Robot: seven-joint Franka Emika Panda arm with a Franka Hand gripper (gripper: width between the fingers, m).
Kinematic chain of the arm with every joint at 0, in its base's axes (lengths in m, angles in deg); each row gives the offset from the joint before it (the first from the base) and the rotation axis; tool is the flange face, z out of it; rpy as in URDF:
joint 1: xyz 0 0 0.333 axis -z
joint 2: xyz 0 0 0 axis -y
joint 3: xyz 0 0 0.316 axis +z
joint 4: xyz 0.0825 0 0 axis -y
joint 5: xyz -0.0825 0 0.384 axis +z
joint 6: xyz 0 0 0 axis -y
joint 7: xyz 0.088 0 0 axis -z
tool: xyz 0 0 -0.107 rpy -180 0 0
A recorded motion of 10 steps. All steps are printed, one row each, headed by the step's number.
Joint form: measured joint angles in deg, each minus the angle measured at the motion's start. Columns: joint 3, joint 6, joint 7, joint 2, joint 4, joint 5, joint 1.
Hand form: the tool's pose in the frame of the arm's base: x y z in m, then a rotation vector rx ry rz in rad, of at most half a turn. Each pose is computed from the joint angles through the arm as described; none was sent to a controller.
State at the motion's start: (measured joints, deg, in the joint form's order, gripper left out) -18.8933 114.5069 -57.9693 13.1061 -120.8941 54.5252 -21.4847
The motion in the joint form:
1: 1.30 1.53 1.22 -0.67 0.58 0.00 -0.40
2: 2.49 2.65 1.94 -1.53 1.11 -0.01 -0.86
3: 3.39 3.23 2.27 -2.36 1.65 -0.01 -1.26
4: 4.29 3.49 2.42 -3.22 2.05 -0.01 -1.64
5: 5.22 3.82 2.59 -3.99 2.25 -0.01 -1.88
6: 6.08 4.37 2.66 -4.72 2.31 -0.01 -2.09
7: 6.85 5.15 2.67 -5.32 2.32 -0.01 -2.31
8: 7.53 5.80 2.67 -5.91 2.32 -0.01 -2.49
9: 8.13 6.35 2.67 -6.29 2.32 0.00 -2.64
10: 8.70 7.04 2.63 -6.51 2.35 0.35 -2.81
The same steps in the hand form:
1: 0.5107 0.0749 0.5471 -2.1410 -0.7524 -0.6284
2: 0.5138 0.0894 0.5455 -2.1487 -0.7610 -0.6209
3: 0.5162 0.1016 0.5436 -2.1511 -0.7745 -0.6115
4: 0.5177 0.1143 0.5398 -2.1506 -0.7924 -0.5949
5: 0.5186 0.1258 0.5350 -2.1515 -0.8064 -0.5781
6: 0.5193 0.1360 0.5295 -2.1546 -0.8180 -0.5648
7: 0.5199 0.1448 0.5248 -2.1587 -0.8280 -0.5585
8: 0.5204 0.1526 0.5200 -2.1625 -0.8367 -0.5510
9: 0.5203 0.1592 0.5170 -2.1644 -0.8450 -0.5469
10: 0.5201 0.1655 0.5161 -2.1621 -0.8486 -0.5509

